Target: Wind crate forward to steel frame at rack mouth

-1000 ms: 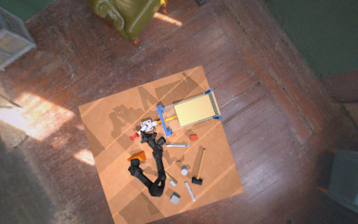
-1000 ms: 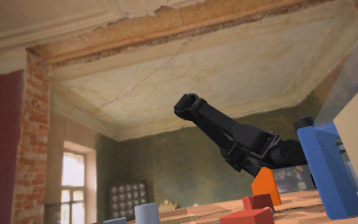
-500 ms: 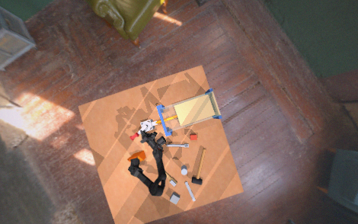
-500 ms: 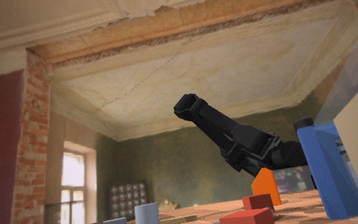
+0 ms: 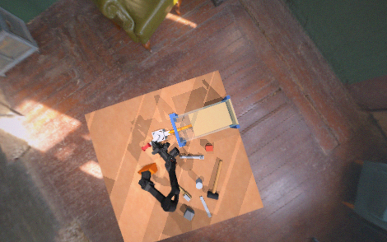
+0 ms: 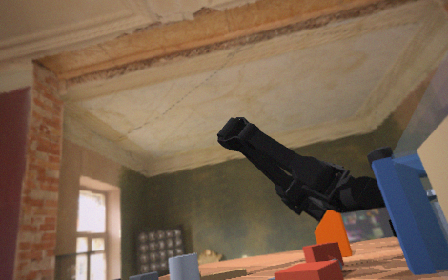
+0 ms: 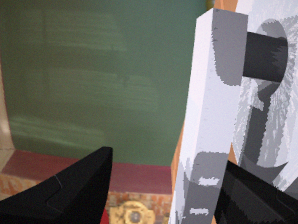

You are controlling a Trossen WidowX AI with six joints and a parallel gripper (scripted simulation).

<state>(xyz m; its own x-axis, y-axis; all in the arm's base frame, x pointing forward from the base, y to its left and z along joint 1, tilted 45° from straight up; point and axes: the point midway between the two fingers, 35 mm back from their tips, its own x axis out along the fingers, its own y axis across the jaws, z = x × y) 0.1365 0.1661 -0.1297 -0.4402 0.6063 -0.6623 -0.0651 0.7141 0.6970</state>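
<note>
The winch handle lies 10 mm behind my gripper tip and 10 mm to the right of it. Round my gripper tip: grey hand winch (30 mm ahead, 10 mm to the left, 90 mm below); red knob (40 mm behind, 30 mm to the right, 30 mm above); clear-panelled guard cubby (450 mm ahead, 40 mm to the left, 10 mm below).
</note>
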